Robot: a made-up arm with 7 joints. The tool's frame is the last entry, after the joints.
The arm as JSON. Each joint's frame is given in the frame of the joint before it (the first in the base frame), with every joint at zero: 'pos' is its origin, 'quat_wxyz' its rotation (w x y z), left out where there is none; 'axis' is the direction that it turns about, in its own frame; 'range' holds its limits. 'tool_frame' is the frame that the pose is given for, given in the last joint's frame.
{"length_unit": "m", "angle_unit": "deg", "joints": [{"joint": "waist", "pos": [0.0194, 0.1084, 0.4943], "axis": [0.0, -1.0, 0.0], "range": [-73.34, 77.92]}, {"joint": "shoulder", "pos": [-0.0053, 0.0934, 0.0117], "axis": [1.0, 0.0, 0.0], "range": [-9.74, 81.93]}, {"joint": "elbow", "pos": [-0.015, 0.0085, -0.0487], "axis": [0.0, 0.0, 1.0], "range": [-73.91, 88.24]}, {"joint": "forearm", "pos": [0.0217, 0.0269, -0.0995], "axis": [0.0, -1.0, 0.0], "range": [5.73, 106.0]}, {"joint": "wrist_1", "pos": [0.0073, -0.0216, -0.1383], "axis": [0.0, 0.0, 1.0], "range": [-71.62, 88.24]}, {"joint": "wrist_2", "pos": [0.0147, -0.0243, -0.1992], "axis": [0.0, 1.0, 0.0], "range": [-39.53, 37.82]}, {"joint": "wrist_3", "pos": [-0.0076, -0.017, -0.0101], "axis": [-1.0, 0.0, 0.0], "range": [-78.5, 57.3]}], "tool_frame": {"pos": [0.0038, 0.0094, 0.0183], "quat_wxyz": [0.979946, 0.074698, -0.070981, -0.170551]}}
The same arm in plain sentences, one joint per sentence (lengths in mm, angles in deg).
The arm has seven revolute joints in a row. What follows holds with every joint at zero, and every direction is one of the base frame's. Joint 1 sits 19.4 mm along +x and 108.4 mm along +y and 494.3 mm along +z from the base frame's origin and turns about -y, from -73.34 to 77.92 deg. Joint 2 sits 5.3 mm along -x and 93.4 mm along +y and 11.7 mm along +z from joint 1 and turns about +x, from -9.74 to 81.93 deg. Joint 3 sits 15 mm along -x and 8.5 mm along +y and 48.7 mm along -z from joint 2 and turns about +z, from -73.91 to 88.24 deg. Joint 4 sits 21.7 mm along +x and 26.9 mm along +y and 99.5 mm along -z from joint 3 and turns about -y, from 5.73 to 106 deg. Joint 5 sits 7.3 mm along +x and 21.6 mm along -y and 138.3 mm along -z from joint 4 and turns about +z, from -71.62 to 88.24 deg. Joint 6 sits 14.7 mm along +x and 24.3 mm along -y and 199.2 mm along -z from joint 5 and turns about +y, from -39.53 to 37.82 deg. Joint 7 sits 7.6 mm along -x and 17 mm along -y and 10.1 mm along -z from joint 6 and turns about -x, from -78.5 to 57.3 deg. The tool frame, which is the frame that the pose is given for, sits 3.8 mm along +x and 9.4 mm along +y and 18.3 mm along +z from joint 7; its axes are the base frame's turned by roll 9.89, pitch -6.52 and yaw -20.31 deg (as in URDF: about the fixed x, then y, then z).
